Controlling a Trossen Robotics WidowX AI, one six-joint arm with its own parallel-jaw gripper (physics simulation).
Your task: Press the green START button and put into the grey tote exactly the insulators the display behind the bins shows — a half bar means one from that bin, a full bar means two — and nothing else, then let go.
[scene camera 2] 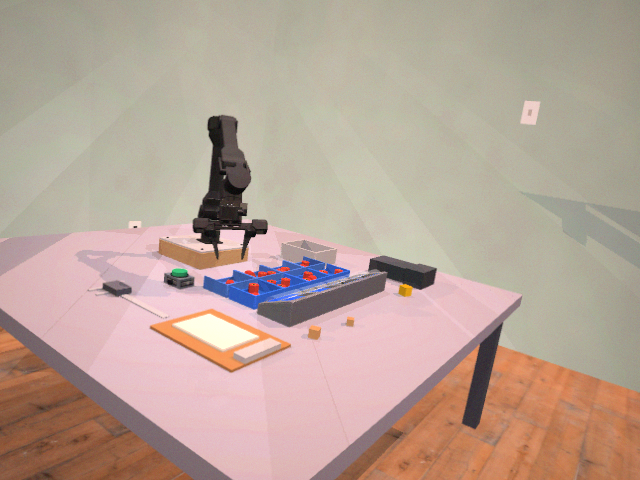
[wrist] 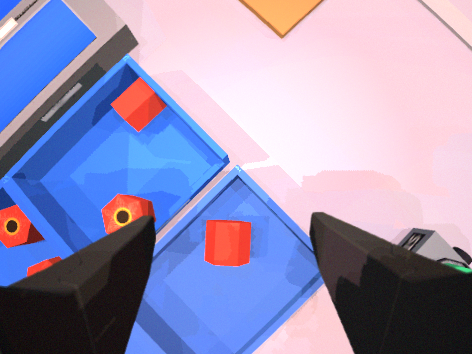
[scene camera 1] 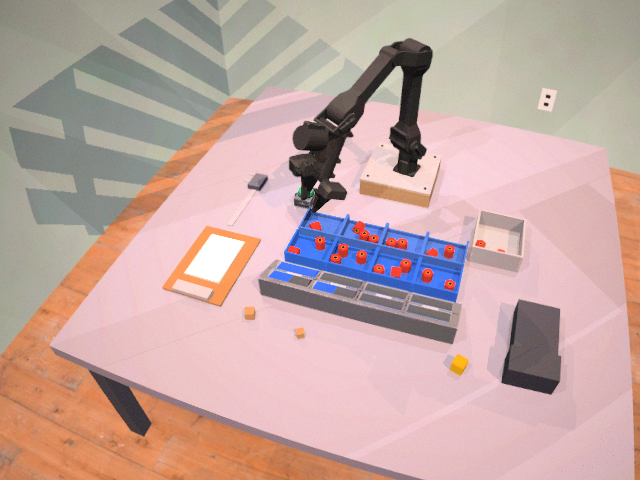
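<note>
My gripper is open and empty above the blue bins, over the corner bin nearest the button. One red insulator lies on its side in that bin, below and between the fingers in the wrist view. The green START button is partly hidden in scene camera 1. The display shows, at its left end, a full blue bar above a half bar; the neighbouring section has a lower half bar. Red insulators show inside the grey tote.
An orange clipboard lies left of the display. Small orange cubes, a yellow cube and a black block stand in front. A dark box with a pale strip lies beyond the button.
</note>
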